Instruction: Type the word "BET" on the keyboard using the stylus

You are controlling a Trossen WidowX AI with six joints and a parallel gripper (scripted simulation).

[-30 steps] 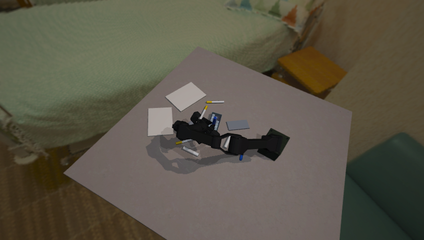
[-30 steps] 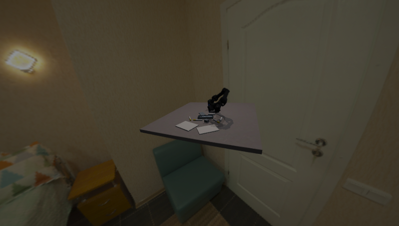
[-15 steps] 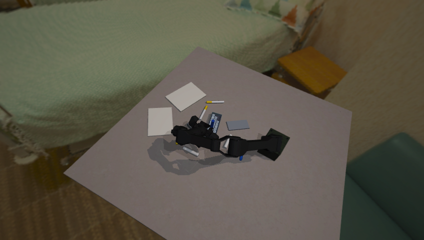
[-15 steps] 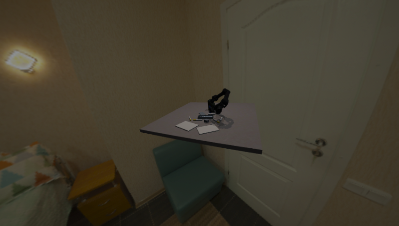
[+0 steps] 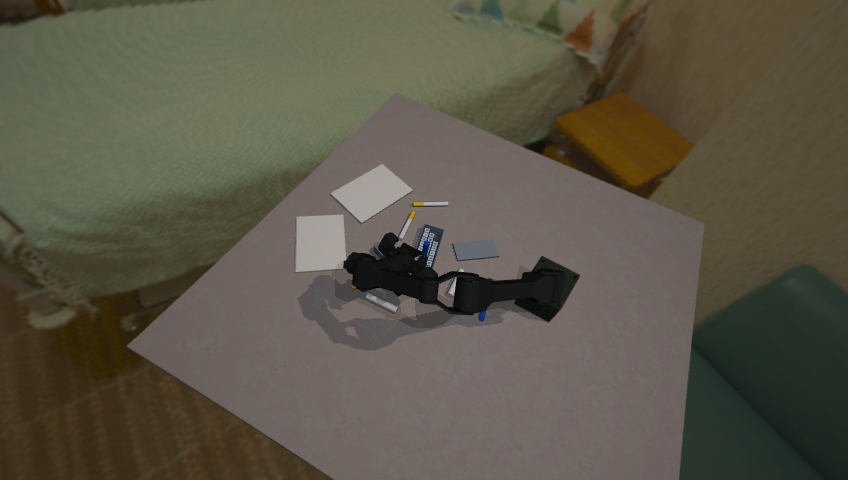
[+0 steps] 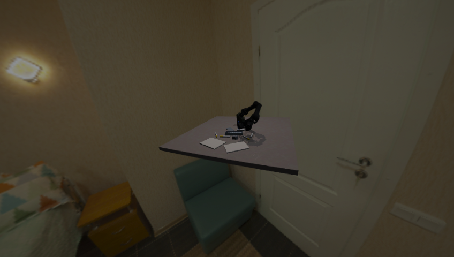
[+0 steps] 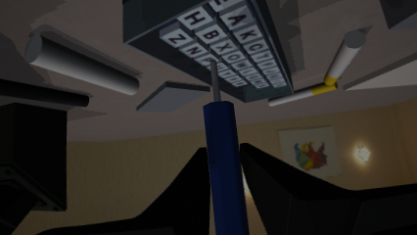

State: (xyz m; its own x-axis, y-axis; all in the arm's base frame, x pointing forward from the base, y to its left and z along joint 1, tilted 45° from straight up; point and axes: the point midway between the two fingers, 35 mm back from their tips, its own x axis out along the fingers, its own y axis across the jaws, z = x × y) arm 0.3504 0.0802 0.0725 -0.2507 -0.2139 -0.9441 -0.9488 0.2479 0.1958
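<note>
The E key lies 7 cm below my gripper tip, 3 cm to the left of it and 1 cm ahead of it. Also, from my gripper tip: T key: 7 cm below, 5 cm to the right, 3 cm ahead; then small grey block: 13 cm ahead, 7 cm below; then blue stylus: 1 cm below.
</note>
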